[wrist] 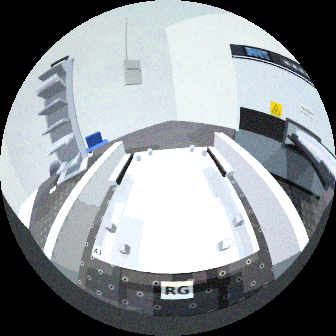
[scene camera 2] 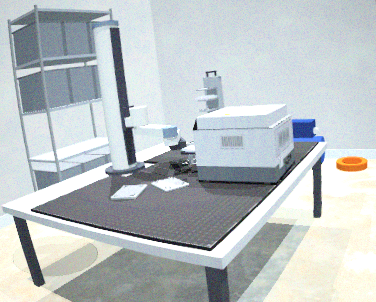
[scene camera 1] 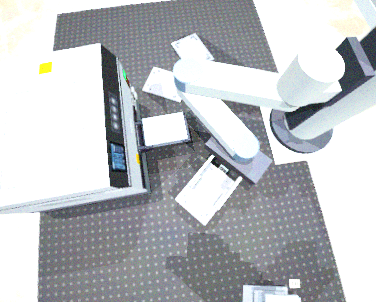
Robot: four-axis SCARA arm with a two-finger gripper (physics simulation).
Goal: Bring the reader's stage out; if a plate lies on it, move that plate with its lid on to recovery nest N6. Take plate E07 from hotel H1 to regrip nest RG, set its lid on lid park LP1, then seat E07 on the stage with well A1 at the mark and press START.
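Frame: origin at the arm's base, x right, y ahead, z up, level; centimetres.
Where they show: gripper, between the fingertips: [wrist: 168,143] [scene camera 1: 202,197]; arm's base, origin of its link: [scene camera 2: 125,169] [scene camera 1: 299,123].
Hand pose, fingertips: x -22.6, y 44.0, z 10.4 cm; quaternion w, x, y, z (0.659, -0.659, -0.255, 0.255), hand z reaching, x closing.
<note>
Things, the pixels of their top centre, and the offset from my fingertips. Level surfaces: height alone.
- regrip nest RG, centre of its top: [wrist: 170,174] [scene camera 1: 206,191] dx +1.5, dy -1.6, dz -2.2 cm
- reader, centre of its top: [scene camera 1: 29,119] [scene camera 2: 243,110] dx +20.5, dy +36.1, dz +21.3 cm
- white rectangular piece, centre of its top: [scene camera 1: 164,127] dx +21.9, dy +8.6, dz +3.7 cm
- dark mat, height of its surface: dz -9.1 cm
My gripper [scene camera 1: 210,184] [wrist: 168,143] is open and empty, its fingers along both sides of regrip nest RG [scene camera 1: 201,211] [wrist: 175,220], a white slab with small corner blocks, an A1 mark and an RG label. No plate can be made out on it. The reader [scene camera 1: 55,125] [scene camera 2: 240,142] has its dark-framed stage [scene camera 1: 190,135] out, with a white rectangular piece [scene camera 1: 165,129] in the frame. I cannot tell for certain whether that is a lidded plate. Hotel H1 [scene camera 2: 216,92] [wrist: 73,107] holds whitish pieces on some shelves; no plate name is readable.
Two white nests, one [scene camera 1: 192,47] [scene camera 2: 129,192] farther off and one [scene camera 1: 159,83] [scene camera 2: 170,184] nearer the stage, lie on the dark mat [scene camera 1: 100,250] [scene camera 2: 165,220]; their labels are not readable. The arm's column [scene camera 2: 111,100] stands beside the mat. A blue object [wrist: 95,141] shows beyond the hotel.
</note>
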